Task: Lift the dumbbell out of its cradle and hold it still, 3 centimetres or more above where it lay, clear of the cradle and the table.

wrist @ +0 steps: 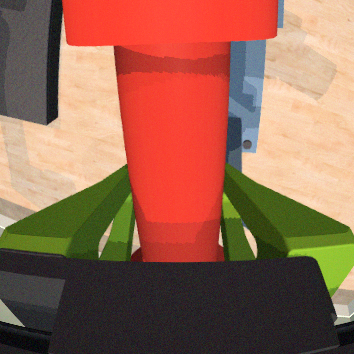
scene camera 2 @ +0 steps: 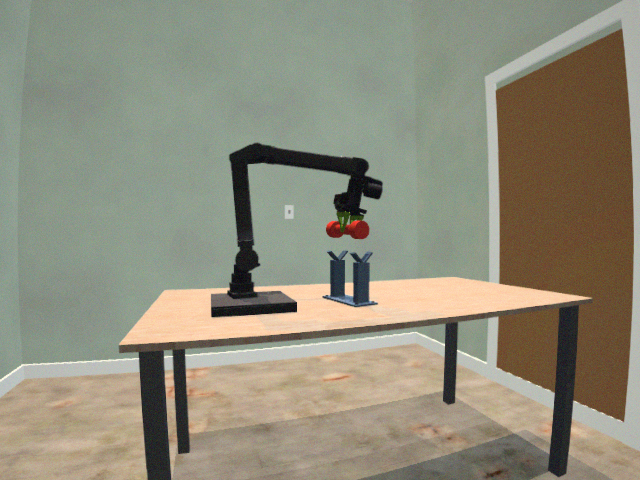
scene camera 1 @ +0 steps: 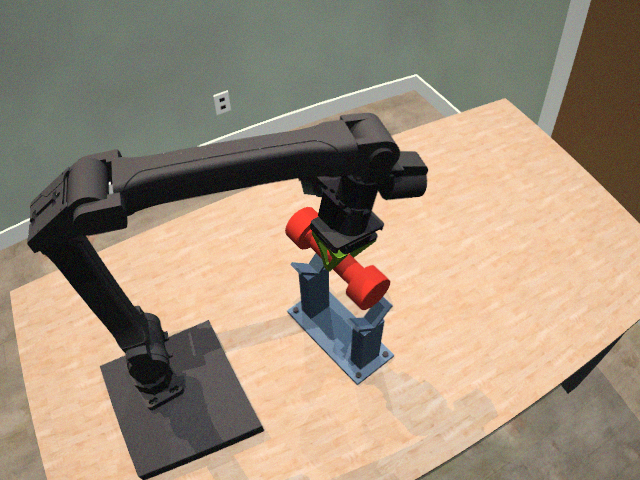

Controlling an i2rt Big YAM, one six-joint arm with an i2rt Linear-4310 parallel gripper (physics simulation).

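Pixels of known places: gripper, fingertip midpoint: [wrist: 176, 173] [scene camera 2: 346, 233] [scene camera 1: 336, 264]; arm's base, origin of the base link: [scene camera 2: 241, 295] [scene camera 1: 155, 379].
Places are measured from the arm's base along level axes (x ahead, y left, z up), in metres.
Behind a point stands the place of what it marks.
The red dumbbell [scene camera 1: 367, 287] {y -0.196, x 0.364, z 0.264 m} [scene camera 2: 359, 229] {y -0.202, x 0.368, z 0.236 m} [wrist: 175, 125] {y -0.071, x 0.373, z 0.257 m} hangs level in the air above the blue cradle [scene camera 1: 314, 294] {y -0.046, x 0.363, z 0.059 m} [scene camera 2: 361, 283] {y -0.202, x 0.376, z 0.047 m} [wrist: 251, 95] {y -0.137, x 0.419, z -0.023 m}. A visible gap separates it from the cradle's two V-shaped tops in the second scene view. My gripper [scene camera 1: 333, 260] {y -0.109, x 0.369, z 0.223 m} [scene camera 2: 348, 227] {y -0.109, x 0.369, z 0.223 m} [wrist: 176, 173] {y -0.109, x 0.369, z 0.223 m} points down, with its green fingers shut on the dumbbell's handle, one on each side. The cradle stands upright on the table. In the wrist view the dumbbell's near end is mostly hidden behind the dark gripper body.
The wooden table [scene camera 1: 491, 232] {y -0.108, x 0.845, z -0.031 m} [scene camera 2: 439, 294] {y -0.167, x 0.788, z -0.031 m} carries the arm's dark base plate [scene camera 1: 227, 392] {y -0.106, x 0.115, z 0.001 m} [scene camera 2: 253, 307] {y -0.185, x -0.005, z -0.008 m} [wrist: 30, 65] {y -0.110, x 0.117, z 0.002 m}, to the left of the cradle. The cradle's two posts stand directly below the dumbbell. A wall with an outlet [scene camera 1: 222, 102] [scene camera 2: 288, 211] is behind the table.
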